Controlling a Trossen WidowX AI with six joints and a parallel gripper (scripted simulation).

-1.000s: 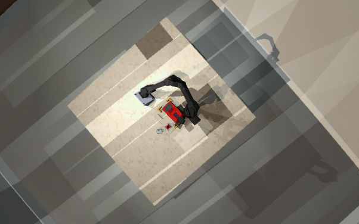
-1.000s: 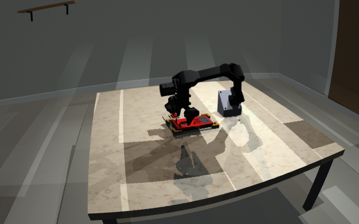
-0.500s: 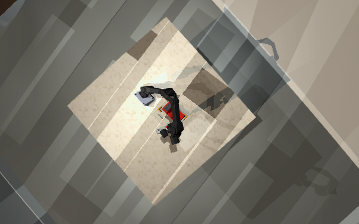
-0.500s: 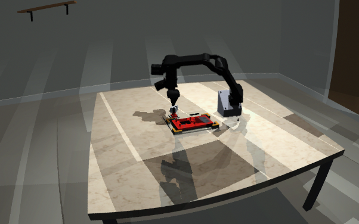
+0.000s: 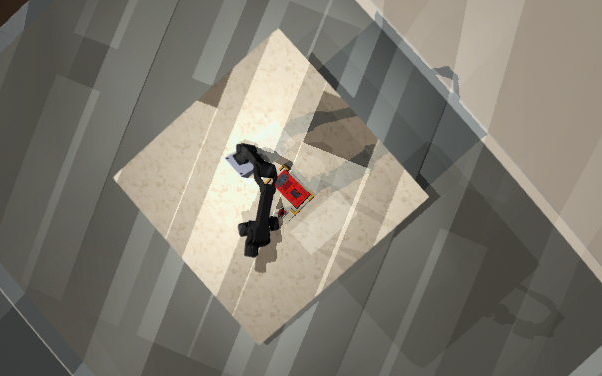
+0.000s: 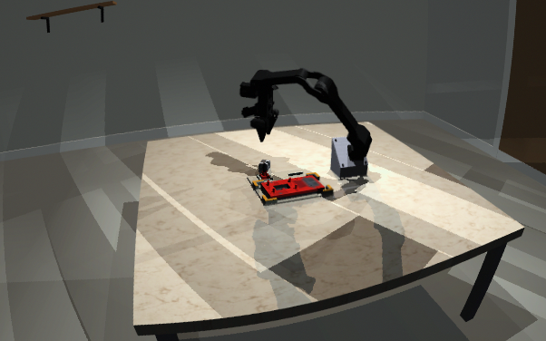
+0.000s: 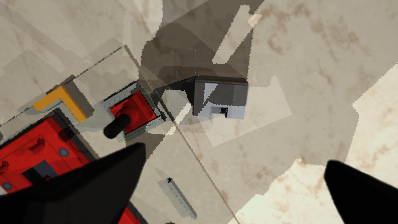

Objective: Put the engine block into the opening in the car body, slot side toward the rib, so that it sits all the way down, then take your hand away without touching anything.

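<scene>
My gripper tip is now 10 mm to the right of the grey-white engine block and 110 mm above it.
</scene>
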